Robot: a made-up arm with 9 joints. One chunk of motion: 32 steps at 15 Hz.
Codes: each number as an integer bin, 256 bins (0 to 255) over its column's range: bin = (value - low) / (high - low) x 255, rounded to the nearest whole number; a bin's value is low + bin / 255 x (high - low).
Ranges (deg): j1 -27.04..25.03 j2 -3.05..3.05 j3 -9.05..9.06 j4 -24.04..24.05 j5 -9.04..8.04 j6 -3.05..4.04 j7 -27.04..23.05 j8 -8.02..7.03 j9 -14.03..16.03
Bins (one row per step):
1: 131 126 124 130 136 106 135 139 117
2: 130 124 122 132 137 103 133 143 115
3: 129 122 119 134 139 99 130 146 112
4: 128 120 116 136 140 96 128 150 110
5: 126 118 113 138 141 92 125 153 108
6: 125 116 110 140 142 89 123 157 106
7: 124 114 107 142 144 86 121 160 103
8: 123 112 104 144 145 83 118 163 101
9: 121 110 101 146 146 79 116 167 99
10: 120 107 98 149 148 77 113 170 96
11: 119 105 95 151 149 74 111 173 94
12: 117 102 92 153 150 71 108 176 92
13: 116 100 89 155 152 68 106 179 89
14: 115 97 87 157 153 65 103 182 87
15: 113 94 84 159 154 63 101 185 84
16: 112 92 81 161 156 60 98 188 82
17: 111 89 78 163 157 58 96 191 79
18: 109 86 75 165 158 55 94 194 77
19: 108 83 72 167 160 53 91 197 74
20: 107 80 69 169 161 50 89 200 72
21: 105 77 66 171 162 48 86 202 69
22: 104 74 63 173 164 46 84 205 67
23: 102 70 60 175 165 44 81 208 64
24: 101 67 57 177 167 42 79 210 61
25: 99 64 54 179 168 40 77 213 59
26: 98 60 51 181 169 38 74 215 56
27: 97 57 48 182 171 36 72 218 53
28: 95 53 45 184 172 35 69 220 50
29: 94 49 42 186 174 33 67 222 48
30: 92 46 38 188 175 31 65 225 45
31: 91 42 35 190 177 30 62 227 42
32: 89 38 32 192 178 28 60 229 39
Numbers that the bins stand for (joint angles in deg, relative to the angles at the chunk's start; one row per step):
1: -0.29 -0.04 -0.24 0.48 0.07 -0.10 -0.52 0.18 -0.24
2: -0.49 -0.08 -0.39 0.85 0.14 -0.19 -0.91 0.42 -0.47
3: -0.70 -0.13 -0.60 1.23 0.27 -0.30 -1.50 0.60 -0.83
4: -0.90 -0.18 -0.81 1.61 0.34 -0.38 -1.90 0.83 -1.06
5: -1.31 -0.23 -1.02 1.99 0.40 -0.49 -2.49 1.01 -1.30
6: -1.52 -0.28 -1.24 2.36 0.47 -0.58 -2.88 1.25 -1.53
7: -1.72 -0.32 -1.45 2.74 0.61 -0.66 -3.27 1.42 -1.89
8: -1.92 -0.37 -1.66 3.12 0.67 -0.74 -3.86 1.60 -2.12
9: -2.33 -0.42 -1.88 3.49 0.74 -0.85 -4.25 1.84 -2.36
10: -2.54 -0.49 -2.09 4.06 0.87 -0.91 -4.84 2.01 -2.71
11: -2.74 -0.54 -2.30 4.44 0.94 -0.99 -5.24 2.19 -2.95
12: -3.15 -0.61 -2.52 4.81 1.01 -1.08 -5.83 2.37 -3.18
13: -3.35 -0.66 -2.73 5.19 1.14 -1.16 -6.22 2.54 -3.54
14: -3.56 -0.73 -2.87 5.57 1.21 -1.24 -6.81 2.72 -3.77
15: -3.97 -0.80 -3.08 5.95 1.27 -1.30 -7.20 2.90 -4.13
16: -4.17 -0.85 -3.30 6.32 1.41 -1.38 -7.79 3.08 -4.36
17: -4.37 -0.92 -3.51 6.70 1.48 -1.44 -8.18 3.25 -4.72
18: -4.78 -0.99 -3.72 7.08 1.54 -1.52 -8.58 3.43 -4.95
19: -4.99 -1.06 -3.94 7.45 1.68 -1.58 -9.16 3.61 -5.31
20: -5.19 -1.14 -4.15 7.83 1.74 -1.66 -9.56 3.78 -5.54
21: -5.60 -1.21 -4.36 8.21 1.81 -1.72 -10.15 3.90 -5.90
22: -5.80 -1.28 -4.58 8.59 1.94 -1.77 -10.54 4.08 -6.13
23: -6.21 -1.38 -4.79 8.96 2.01 -1.83 -11.13 4.26 -6.49
24: -6.42 -1.45 -5.00 9.34 2.15 -1.88 -11.52 4.37 -6.84
25: -6.82 -1.52 -5.21 9.72 2.21 -1.94 -11.91 4.55 -7.07
26: -7.03 -1.61 -5.43 10.09 2.28 -1.99 -12.50 4.67 -7.43
27: -7.23 -1.69 -5.64 10.28 2.41 -2.05 -12.90 4.85 -7.78
28: -7.64 -1.78 -5.85 10.66 2.48 -2.08 -13.49 4.96 -8.14
29: -7.85 -1.88 -6.07 11.04 2.61 -2.13 -13.88 5.08 -8.37
30: -8.25 -1.95 -6.35 11.41 2.68 -2.19 -14.27 5.26 -8.73
31: -8.46 -2.05 -6.56 11.79 2.82 -2.22 -14.86 5.38 -9.08
32: -8.87 -2.14 -6.78 12.17 2.88 -2.27 -15.25 5.50 -9.43

